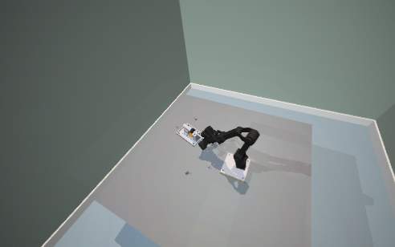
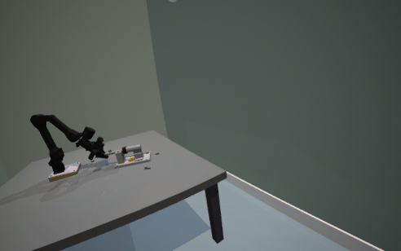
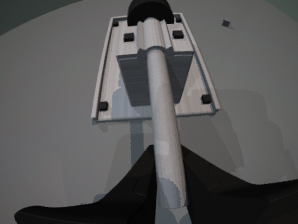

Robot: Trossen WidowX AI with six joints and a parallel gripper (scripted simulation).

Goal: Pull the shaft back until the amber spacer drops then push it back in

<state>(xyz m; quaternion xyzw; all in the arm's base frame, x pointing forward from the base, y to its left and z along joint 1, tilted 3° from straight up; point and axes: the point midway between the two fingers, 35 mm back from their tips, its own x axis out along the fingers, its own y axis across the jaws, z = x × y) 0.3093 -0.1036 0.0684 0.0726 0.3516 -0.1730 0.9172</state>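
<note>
Right now my gripper tip is 50 mm short of the grey steel shaft, 30 mm below it and 20 mm to the left of it. Also, from my gripper tip: grey support block (160 mm ahead, 60 mm to the right); amber spacer (140 mm ahead, 60 mm to the right, 40 mm below); black spacer (110 mm ahead, 40 mm to the right, 30 mm above).
</note>
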